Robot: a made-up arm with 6 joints. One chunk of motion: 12 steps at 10 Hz.
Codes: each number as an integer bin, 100 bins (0 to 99) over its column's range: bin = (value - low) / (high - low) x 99, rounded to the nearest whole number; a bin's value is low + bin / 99 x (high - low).
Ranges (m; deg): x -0.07..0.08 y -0.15..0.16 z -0.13..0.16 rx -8..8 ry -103..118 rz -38..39
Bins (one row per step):
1: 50 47 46 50 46 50
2: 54 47 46 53 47 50
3: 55 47 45 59 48 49
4: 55 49 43 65 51 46
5: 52 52 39 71 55 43
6: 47 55 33 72 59 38
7: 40 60 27 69 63 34
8: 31 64 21 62 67 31
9: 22 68 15 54 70 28
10: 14 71 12 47 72 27
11: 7 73 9 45 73 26
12: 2 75 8 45 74 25
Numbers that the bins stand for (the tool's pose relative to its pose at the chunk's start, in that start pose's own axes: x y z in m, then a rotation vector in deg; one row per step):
1: 0.0058 -0.0028 0.0047 0.08 -0.31 0.89
2: 0.0118 -0.0028 0.0047 0.57 1.92 0.89
3: 0.0133 -0.0028 0.0018 1.54 4.15 0.11
4: 0.0133 0.0034 -0.0040 2.51 10.85 -2.22
5: 0.0088 0.0128 -0.0158 3.47 19.78 -4.56
6: 0.0012 0.0222 -0.0333 3.64 28.71 -8.44
7: -0.0094 0.0379 -0.0509 3.15 37.64 -11.56
8: -0.0230 0.0504 -0.0685 2.02 46.57 -13.89
9: -0.0367 0.0629 -0.0861 0.73 53.26 -16.22
10: -0.0488 0.0723 -0.0948 -0.40 57.73 -17.00
11: -0.0594 0.0786 -0.1036 -0.73 59.96 -17.78
12: -0.0670 0.0848 -0.1066 -0.73 62.19 -18.56

